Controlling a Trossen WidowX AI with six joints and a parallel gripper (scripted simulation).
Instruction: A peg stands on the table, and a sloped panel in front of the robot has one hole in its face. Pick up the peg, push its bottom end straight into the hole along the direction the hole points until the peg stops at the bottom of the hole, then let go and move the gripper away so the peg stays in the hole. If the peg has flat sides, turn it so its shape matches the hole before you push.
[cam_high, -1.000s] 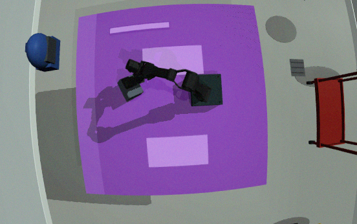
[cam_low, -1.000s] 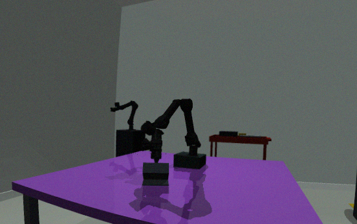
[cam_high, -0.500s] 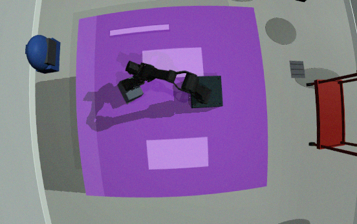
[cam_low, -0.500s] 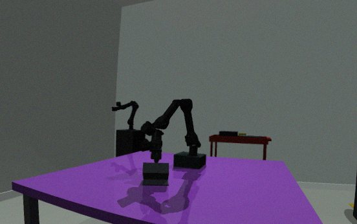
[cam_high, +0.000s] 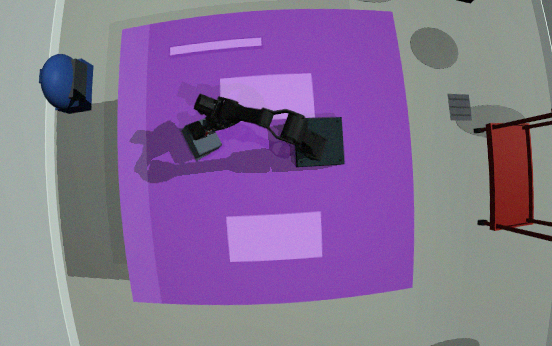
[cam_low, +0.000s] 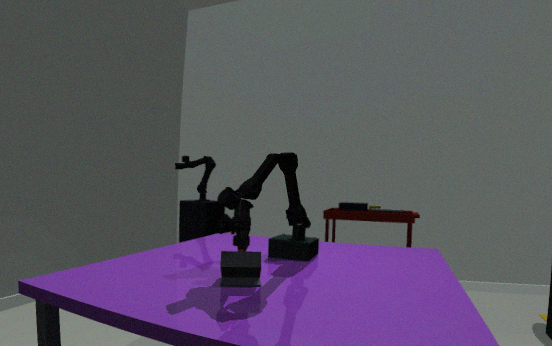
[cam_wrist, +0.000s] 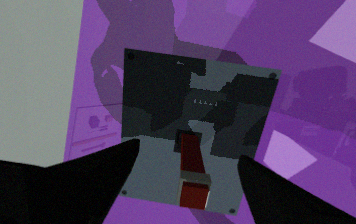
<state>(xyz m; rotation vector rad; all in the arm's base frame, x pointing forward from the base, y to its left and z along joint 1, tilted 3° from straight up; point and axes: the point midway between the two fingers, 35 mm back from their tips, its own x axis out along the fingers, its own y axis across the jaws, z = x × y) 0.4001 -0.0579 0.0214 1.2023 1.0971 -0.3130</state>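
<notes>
Now: the red peg 10 mm behind my gripper tip and 10 mm above it. From my gripper tip the other things lie so: sloped panel: 40 mm below, 20 mm ahead, 10 mm to the left.
</notes>
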